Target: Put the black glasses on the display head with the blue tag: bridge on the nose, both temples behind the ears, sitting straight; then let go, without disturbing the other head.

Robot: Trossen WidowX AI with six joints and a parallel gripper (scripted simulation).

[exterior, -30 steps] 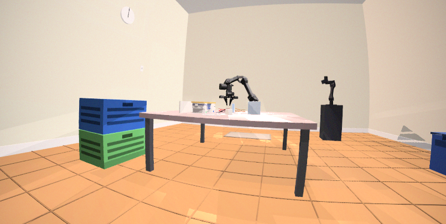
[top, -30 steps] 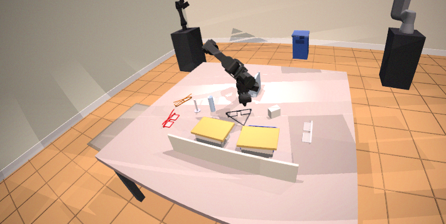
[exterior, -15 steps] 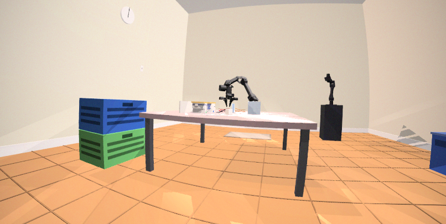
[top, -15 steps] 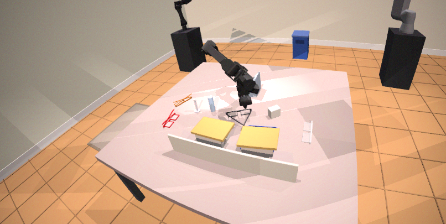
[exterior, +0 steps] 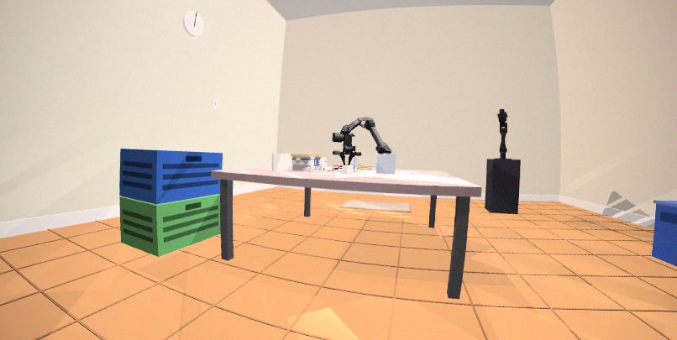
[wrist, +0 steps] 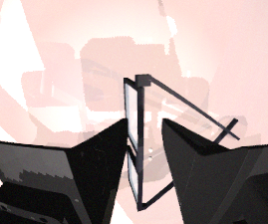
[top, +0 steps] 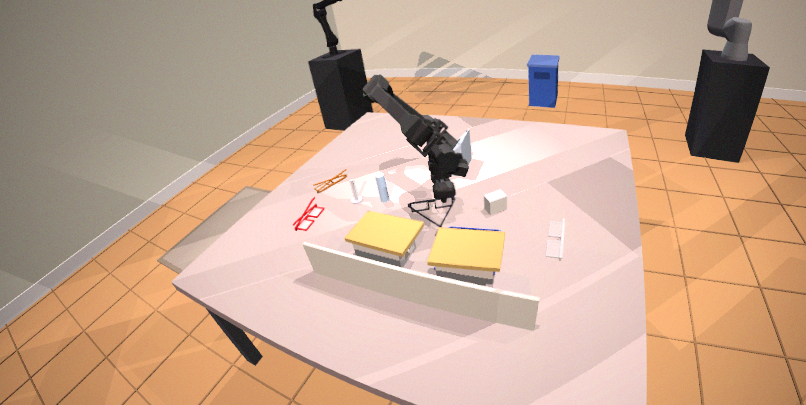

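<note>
Now: the pale blue cylinder 22 cm to the right of my gripper tip, 1 cm ahead of it and 1 cm above it. The rest, counted from my gripper tip: round stand (31 cm to the right, 5 cm ahead, 2 cm below); white cube (15 cm to the left, 6 cm behind, 1 cm below); low white wall (35 cm ahead, 8 cm to the left, 1 cm above).
</note>
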